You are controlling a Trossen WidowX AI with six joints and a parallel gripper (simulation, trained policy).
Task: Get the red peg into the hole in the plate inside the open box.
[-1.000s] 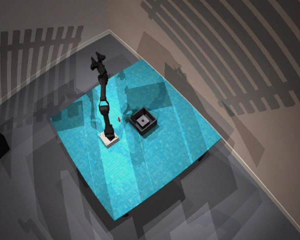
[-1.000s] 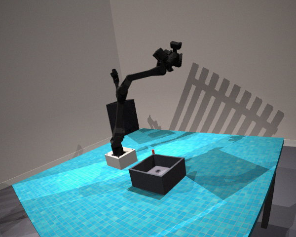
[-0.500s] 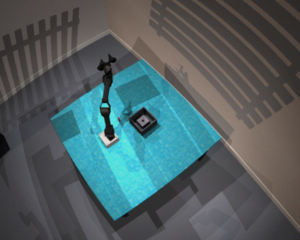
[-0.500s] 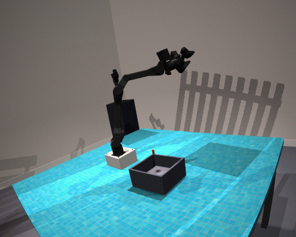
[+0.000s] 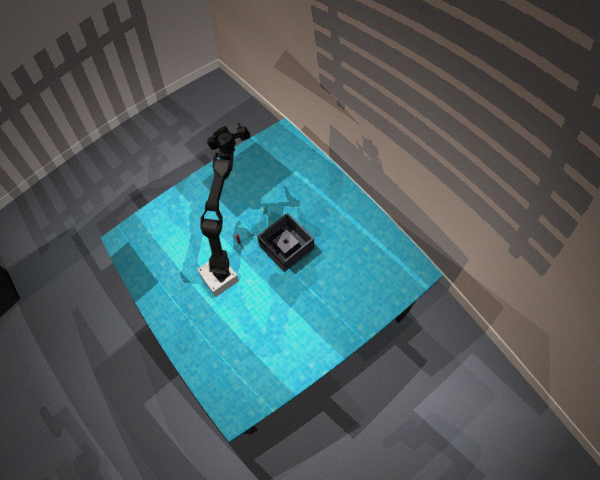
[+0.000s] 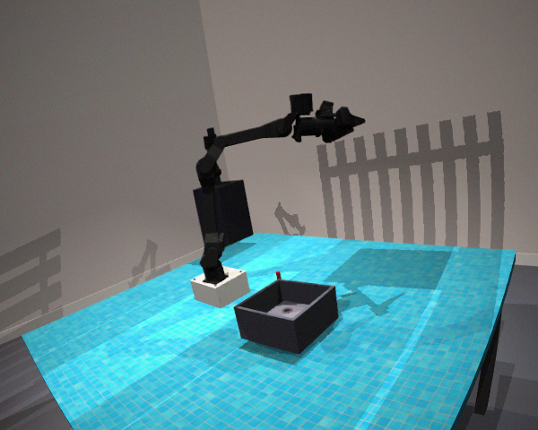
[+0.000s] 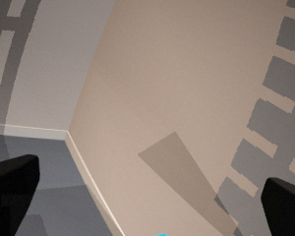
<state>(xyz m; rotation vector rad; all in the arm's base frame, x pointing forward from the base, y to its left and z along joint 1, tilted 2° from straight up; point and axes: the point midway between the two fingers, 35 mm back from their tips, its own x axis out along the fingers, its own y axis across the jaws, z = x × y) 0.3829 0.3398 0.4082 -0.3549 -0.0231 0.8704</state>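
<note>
The red peg is 450 mm below my gripper tip, 250 mm to the right of it and 230 mm behind it. The rest, counted from my gripper tip: dark box 460 mm below, 430 mm to the right, 80 mm behind; then grey plate 440 mm below, 430 mm to the right, 80 mm behind.
</note>
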